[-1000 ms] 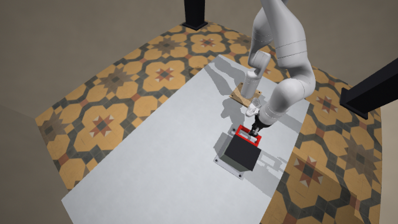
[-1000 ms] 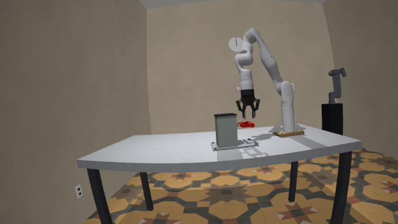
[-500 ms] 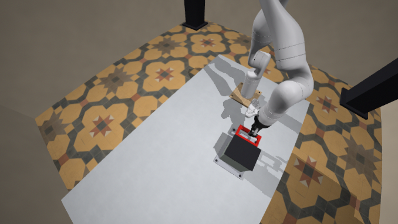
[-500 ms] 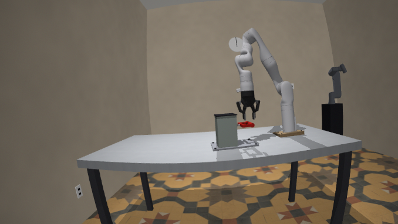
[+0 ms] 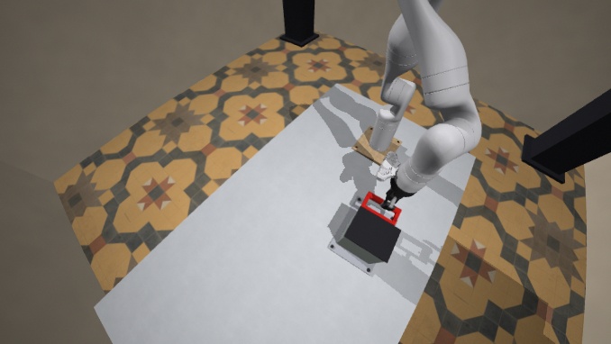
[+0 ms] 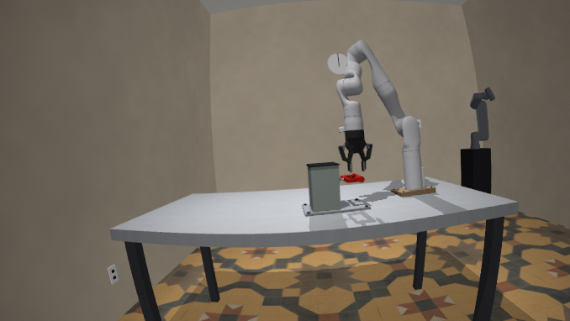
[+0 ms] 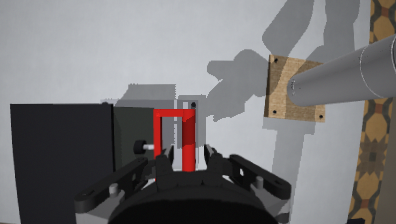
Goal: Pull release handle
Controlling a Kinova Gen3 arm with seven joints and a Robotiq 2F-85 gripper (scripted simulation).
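Now: the red handle 5 cm ahead of my hand and 4 cm below it.
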